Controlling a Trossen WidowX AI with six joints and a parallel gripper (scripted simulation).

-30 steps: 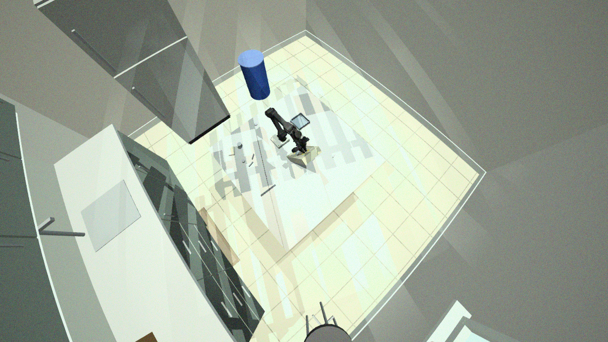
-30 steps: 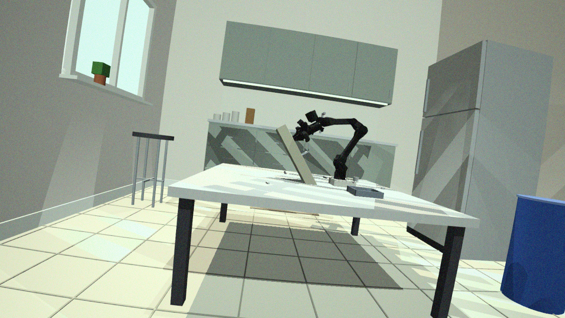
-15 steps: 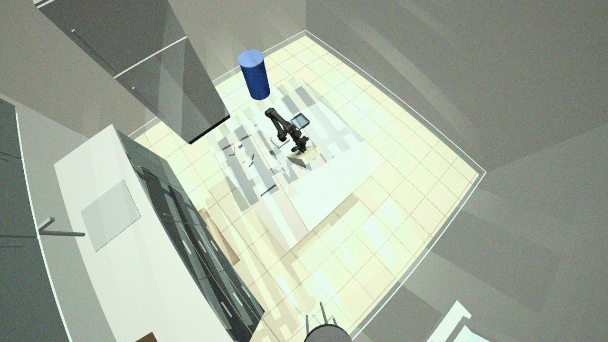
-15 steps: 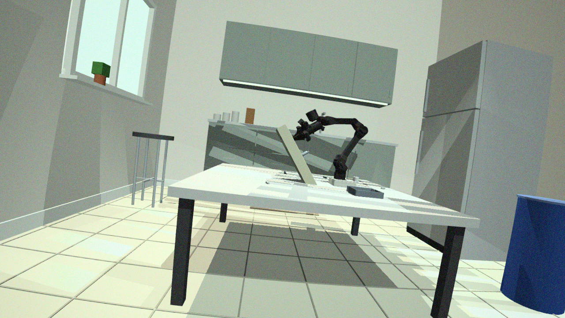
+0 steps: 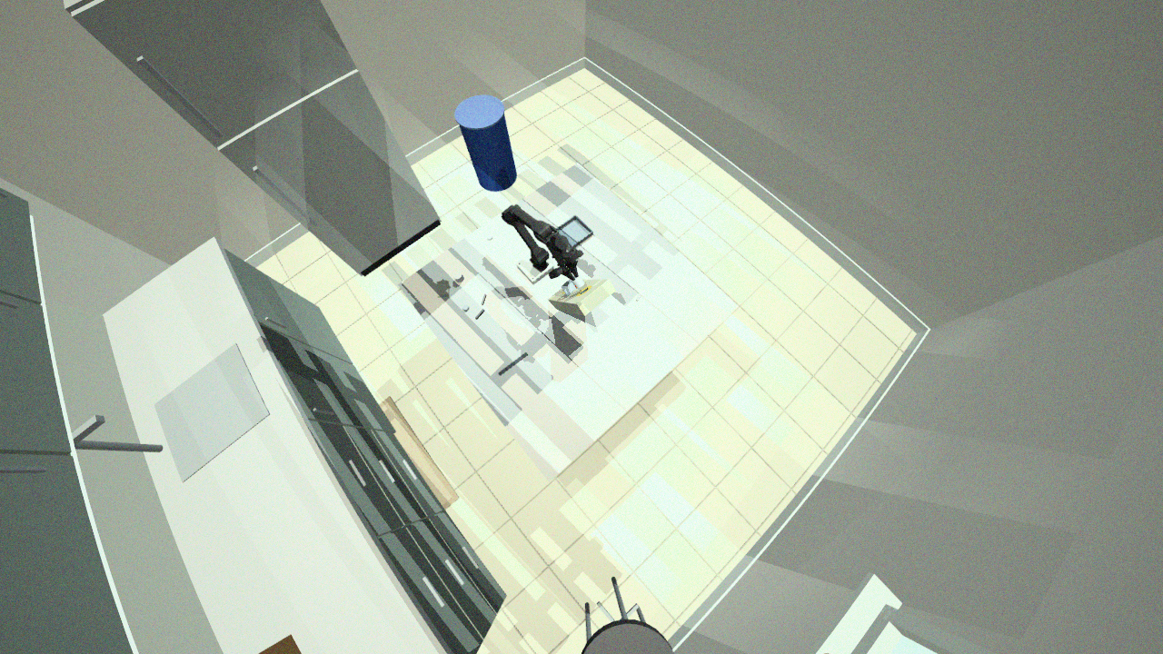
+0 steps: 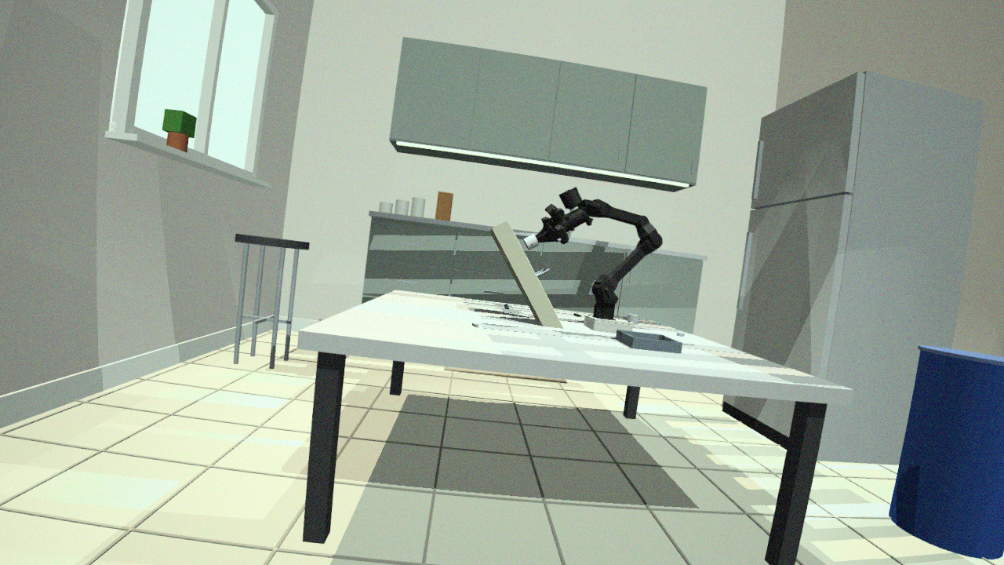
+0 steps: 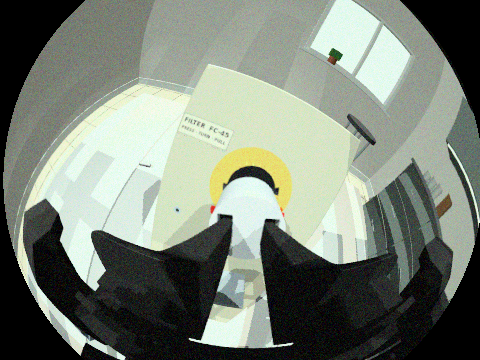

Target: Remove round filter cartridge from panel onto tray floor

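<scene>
My gripper tip is 10 mm short of the round grey filter cartridge and 10 mm above it. The rest, counted from my gripper tip: tray 340 mm to the left, 300 mm behind, 280 mm below; service panel 110 mm below, 20 mm ahead.
</scene>
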